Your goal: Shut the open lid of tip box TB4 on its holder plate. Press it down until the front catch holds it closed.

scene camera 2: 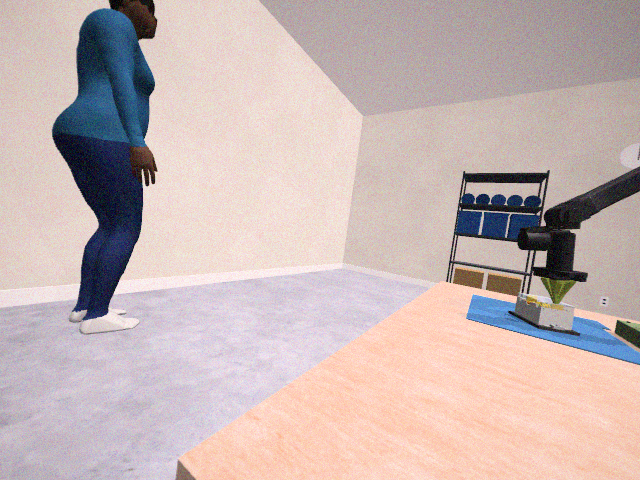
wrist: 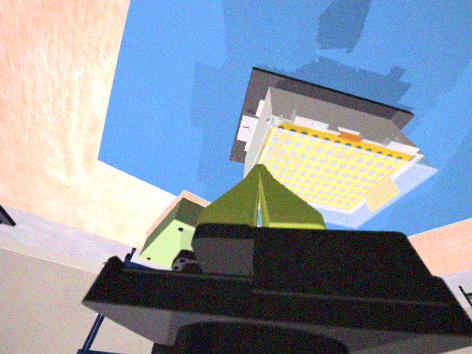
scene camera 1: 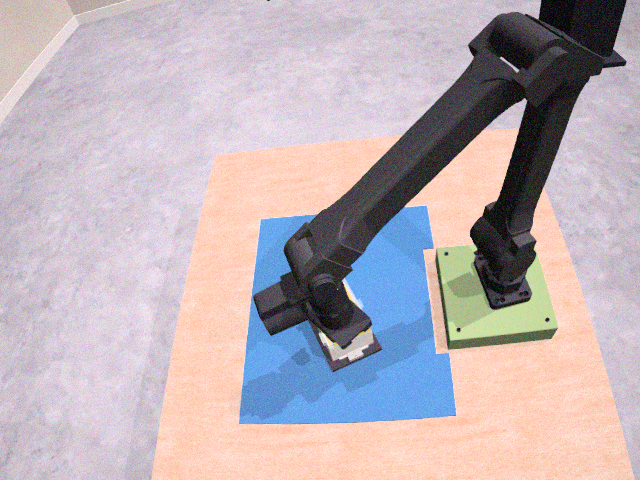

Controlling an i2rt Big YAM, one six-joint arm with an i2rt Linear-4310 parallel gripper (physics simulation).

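Places are measured from the arm's base along level axes (x right, y ahead, z up), in centimetres.
Pixels of known places: gripper, between the fingertips: (scene camera 2: 556,303) (wrist: 259,170) (scene camera 1: 346,336); arm's base, origin of its link: (scene camera 1: 501,280).
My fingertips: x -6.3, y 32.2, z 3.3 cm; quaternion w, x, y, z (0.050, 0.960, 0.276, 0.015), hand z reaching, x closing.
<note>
Ahead of a thing's pixels: the offset from my fingertips to its top centre. "spot": to the spot under its first point. Level surfaces: height alone.
Tip box TB4 {dx +5.7, dy +1.0, dz +0.0 cm} (scene camera 1: 351,348) (scene camera 2: 555,317) (wrist: 320,106) is a grey-white box with a yellow tip rack, on a dark holder plate {spot: dx -1.3, dy -3.3, dz -7.5 cm} (scene camera 2: 568,333) (wrist: 252,92). Its clear lid {spot: dx +9.4, dy +5.8, dz +0.0 cm} (wrist: 417,172) lies down over the rack; its far right rim sticks out past the box in the wrist view. I cannot tell whether the front catch holds it. My gripper (scene camera 2: 556,302) (wrist: 259,170) is shut and empty. It points down, with its yellow-green fingertips at the top of the box in scene camera 2, apparently touching the lid. In scene camera 1 the wrist hides the fingers and most of the lid.
The box and plate are on a blue mat {dz -7.7 cm} (scene camera 1: 403,382) (scene camera 2: 480,308) (wrist: 160,100) on a wooden table {dz -8.0 cm} (scene camera 1: 310,449). The arm's green base block (scene camera 1: 465,312) (wrist: 165,242) is beside the mat. A person (scene camera 2: 116,103) and a shelf rack (scene camera 2: 506,177) are beyond the table.
</note>
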